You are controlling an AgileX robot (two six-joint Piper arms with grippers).
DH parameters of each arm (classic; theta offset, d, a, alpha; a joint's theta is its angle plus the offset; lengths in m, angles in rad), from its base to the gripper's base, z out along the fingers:
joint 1: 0 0.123 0 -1.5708
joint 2: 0.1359 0 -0.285 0
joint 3: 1.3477 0 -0.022 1.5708
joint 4: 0 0.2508 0 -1.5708
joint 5: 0 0 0.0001 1.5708
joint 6: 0 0.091 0 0
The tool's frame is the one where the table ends.
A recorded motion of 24 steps. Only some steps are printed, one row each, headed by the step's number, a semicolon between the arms.
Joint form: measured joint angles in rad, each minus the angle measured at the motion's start. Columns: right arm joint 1, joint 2, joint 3, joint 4, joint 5, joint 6; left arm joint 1, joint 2, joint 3, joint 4, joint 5, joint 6.
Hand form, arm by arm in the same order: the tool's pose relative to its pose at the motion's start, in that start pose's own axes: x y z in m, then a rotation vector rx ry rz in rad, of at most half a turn. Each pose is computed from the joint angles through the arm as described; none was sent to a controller.
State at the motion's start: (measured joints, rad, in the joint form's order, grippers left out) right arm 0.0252 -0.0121 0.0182 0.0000 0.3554 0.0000; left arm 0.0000 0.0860 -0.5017 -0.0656 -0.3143 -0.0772
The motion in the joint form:
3: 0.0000 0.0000 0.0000 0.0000 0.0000 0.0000; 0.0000 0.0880 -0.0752 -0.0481 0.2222 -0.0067
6: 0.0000 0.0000 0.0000 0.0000 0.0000 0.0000; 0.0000 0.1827 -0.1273 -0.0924 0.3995 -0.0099
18: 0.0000 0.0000 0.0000 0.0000 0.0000 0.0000; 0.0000 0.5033 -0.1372 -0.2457 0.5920 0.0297
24: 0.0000 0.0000 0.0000 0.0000 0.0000 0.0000; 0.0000 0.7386 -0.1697 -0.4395 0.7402 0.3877
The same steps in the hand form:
3: 0.0000 0.0000 0.0000 0.0000 0.0000 0.0000; 0.0126 0.0005 0.0189 -0.0297 0.2333 -0.0537
6: 0.0000 0.0000 0.0000 0.0000 0.0000 0.0000; 0.0314 0.0006 0.0342 -0.0541 0.4514 -0.1016
18: 0.0000 0.0000 0.0000 0.0000 0.0000 0.0000; 0.1186 0.0058 0.0618 -0.1345 0.9421 -0.2222
24: 0.0000 0.0000 0.0000 0.0000 0.0000 0.0000; 0.1760 0.0030 0.0697 0.0041 1.2723 -0.1282

